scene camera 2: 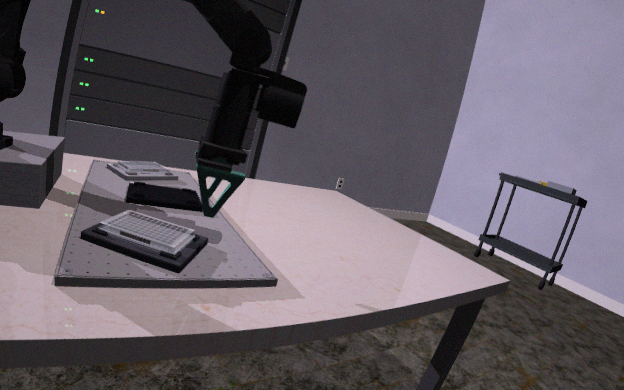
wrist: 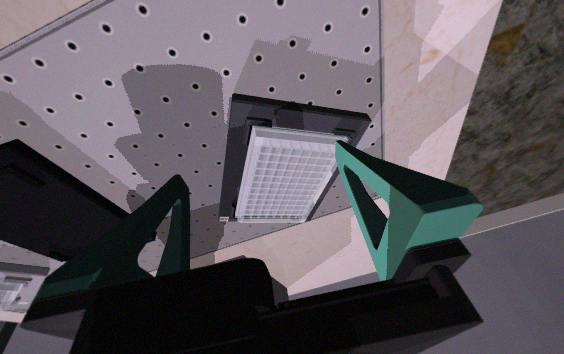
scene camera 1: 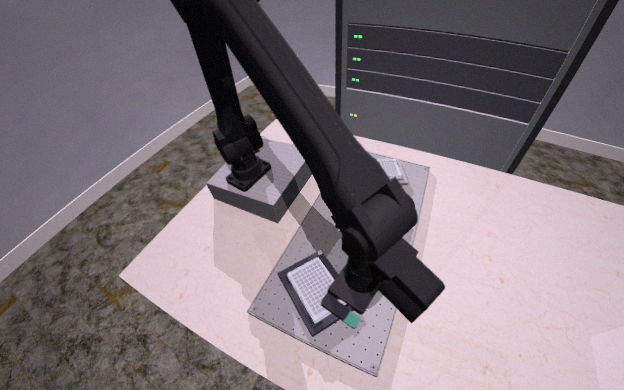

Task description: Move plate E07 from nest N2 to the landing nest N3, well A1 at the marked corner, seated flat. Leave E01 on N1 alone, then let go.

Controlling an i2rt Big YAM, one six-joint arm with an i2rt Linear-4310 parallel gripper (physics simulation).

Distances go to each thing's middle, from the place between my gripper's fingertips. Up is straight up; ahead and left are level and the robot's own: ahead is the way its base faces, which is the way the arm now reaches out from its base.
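Relative to the black nest (scene camera 2: 138, 193), my gripper is 70 mm past it, 230 mm to the right of it and 60 mm above it.
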